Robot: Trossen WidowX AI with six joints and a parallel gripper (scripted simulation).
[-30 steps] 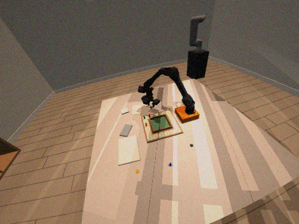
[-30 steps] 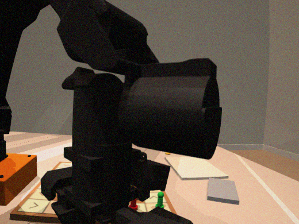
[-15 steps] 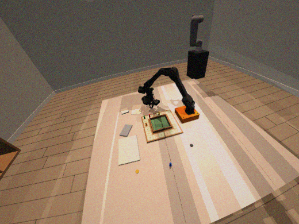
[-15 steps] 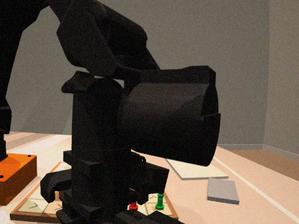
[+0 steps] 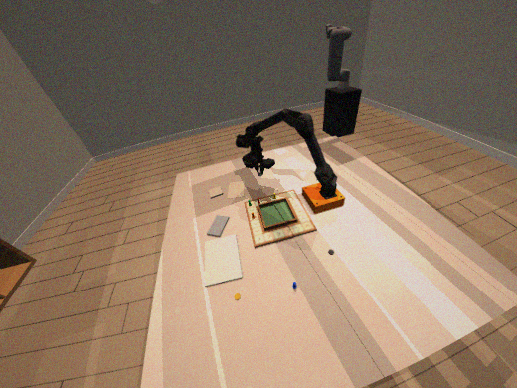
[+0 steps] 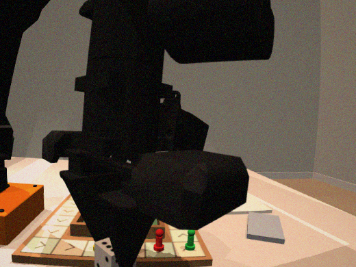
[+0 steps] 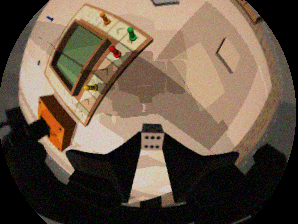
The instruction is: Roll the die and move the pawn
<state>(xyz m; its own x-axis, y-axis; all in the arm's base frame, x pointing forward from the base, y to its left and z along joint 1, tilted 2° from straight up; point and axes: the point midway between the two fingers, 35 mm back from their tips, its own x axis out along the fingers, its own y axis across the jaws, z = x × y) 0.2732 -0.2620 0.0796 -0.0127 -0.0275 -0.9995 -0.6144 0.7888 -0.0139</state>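
Now: gripper tip 23 cm to the right of the orange pawn, 11 cm short of it and 6 cm above it. From my gripper tip the other things lie so: die right at my gripper tip; then yellow pawn 14 cm to the left, 6 cm below, 3 cm behind; then red pawn 14 cm to the left, 6 cm below, 6 cm ahead.
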